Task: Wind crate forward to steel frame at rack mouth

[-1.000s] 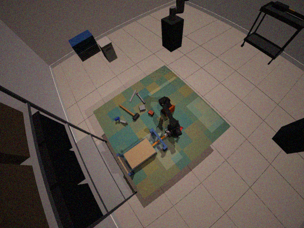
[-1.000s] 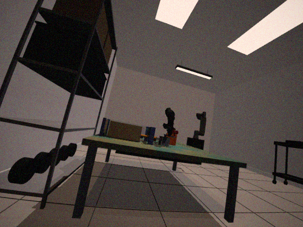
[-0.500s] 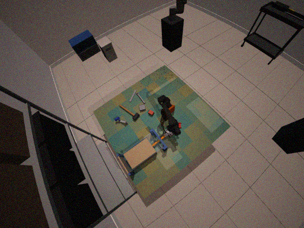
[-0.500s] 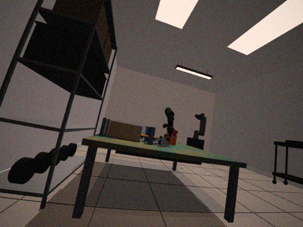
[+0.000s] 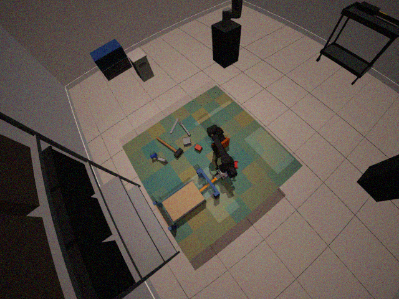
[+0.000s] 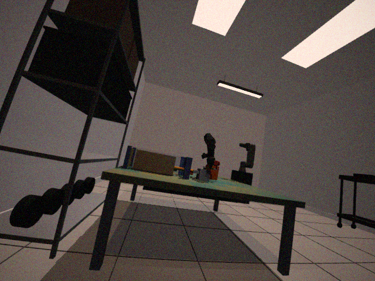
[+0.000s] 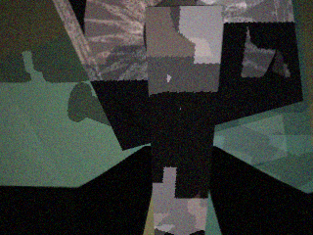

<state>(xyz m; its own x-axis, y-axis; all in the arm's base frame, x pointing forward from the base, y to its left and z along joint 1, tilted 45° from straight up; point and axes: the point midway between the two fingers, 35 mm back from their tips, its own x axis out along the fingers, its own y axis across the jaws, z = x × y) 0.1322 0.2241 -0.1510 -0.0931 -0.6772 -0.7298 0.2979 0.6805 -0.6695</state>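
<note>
My gripper tip is 5 cm past the red knob, 1 cm to the right of it and 5 cm below it. The rest, counted from my gripper tip: winch (3 cm ahead, 2 cm to the right, 7 cm below); then red-knobbed crank handle (1 cm behind, 2 cm above); then grey block (13 cm ahead, 50 cm to the right, 8 cm below).
</note>
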